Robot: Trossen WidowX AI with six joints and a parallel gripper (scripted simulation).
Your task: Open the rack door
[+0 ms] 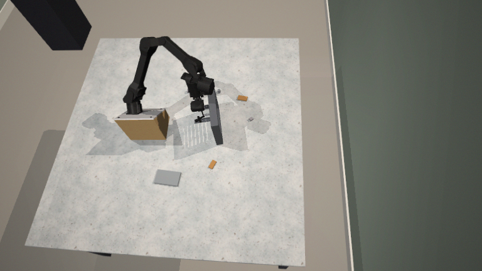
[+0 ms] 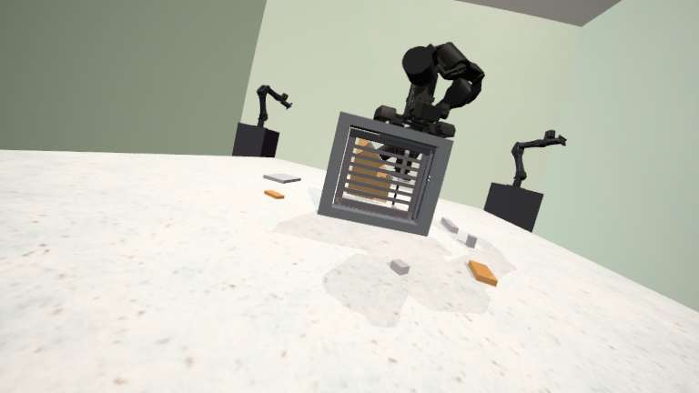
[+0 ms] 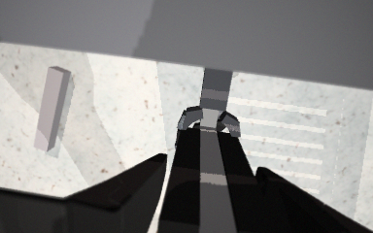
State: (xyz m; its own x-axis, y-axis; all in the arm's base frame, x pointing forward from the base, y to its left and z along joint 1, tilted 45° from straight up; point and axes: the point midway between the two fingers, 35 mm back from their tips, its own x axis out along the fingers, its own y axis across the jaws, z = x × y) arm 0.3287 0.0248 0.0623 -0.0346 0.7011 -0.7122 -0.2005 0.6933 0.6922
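Now: gripper tip 30 mm above the upright handle and 10 mm past it. Also, from my gripper tip: grey bar 170 mm to the left, 140 mm below, 70 mm behind; then flat grey plate 350 mm to the right, 150 mm below, 140 mm behind.
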